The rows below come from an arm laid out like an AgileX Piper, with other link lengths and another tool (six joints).
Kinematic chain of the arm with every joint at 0, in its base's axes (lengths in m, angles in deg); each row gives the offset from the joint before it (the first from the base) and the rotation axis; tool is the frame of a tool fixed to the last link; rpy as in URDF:
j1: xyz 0 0 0.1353 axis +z
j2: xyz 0 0 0 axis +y
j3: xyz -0.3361 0 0.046 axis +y
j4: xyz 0.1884 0 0.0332 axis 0.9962 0 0.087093
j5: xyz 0 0 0 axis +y
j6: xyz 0.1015 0 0.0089 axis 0.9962 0 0.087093
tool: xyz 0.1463 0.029 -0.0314 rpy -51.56 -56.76 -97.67
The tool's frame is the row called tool.
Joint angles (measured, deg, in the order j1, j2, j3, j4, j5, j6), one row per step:
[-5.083 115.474 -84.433 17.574 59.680 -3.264]
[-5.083 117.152 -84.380 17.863 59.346 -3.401]
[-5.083 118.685 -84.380 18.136 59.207 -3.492]
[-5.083 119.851 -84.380 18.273 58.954 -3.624]
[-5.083 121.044 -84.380 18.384 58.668 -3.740]
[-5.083 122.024 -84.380 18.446 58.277 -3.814]
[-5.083 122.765 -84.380 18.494 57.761 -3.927]
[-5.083 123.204 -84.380 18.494 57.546 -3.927]
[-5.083 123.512 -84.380 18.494 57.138 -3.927]
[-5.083 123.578 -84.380 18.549 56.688 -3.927]
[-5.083 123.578 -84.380 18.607 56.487 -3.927]
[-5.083 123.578 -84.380 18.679 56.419 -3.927]
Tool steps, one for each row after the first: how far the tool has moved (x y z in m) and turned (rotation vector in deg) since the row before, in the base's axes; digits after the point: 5 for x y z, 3 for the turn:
[0.00076 0.00078 -0.01008 0.322 1.354 -0.090]
[0.00003 0.00089 -0.00898 0.335 1.352 -0.081]
[0.00036 0.00027 -0.00708 0.153 0.880 -0.010]
[0.00031 0.00017 -0.00733 0.125 0.883 -0.023]
[0.00077 -0.00008 -0.00622 0.038 0.588 -0.066]
[0.00139 -0.00028 -0.00495 -0.030 0.225 -0.054]
[0.00042 -0.00015 -0.00288 -0.017 0.238 -0.057]
[0.00135 -0.00033 -0.00228 -0.079 -0.072 -0.107]
[0.00186 -0.00020 -0.00076 -0.067 -0.356 -0.149]
[0.00091 0.00002 -0.00011 -0.005 -0.191 -0.086]
[0.00037 0.00019 0.00004 0.041 -0.068 -0.058]

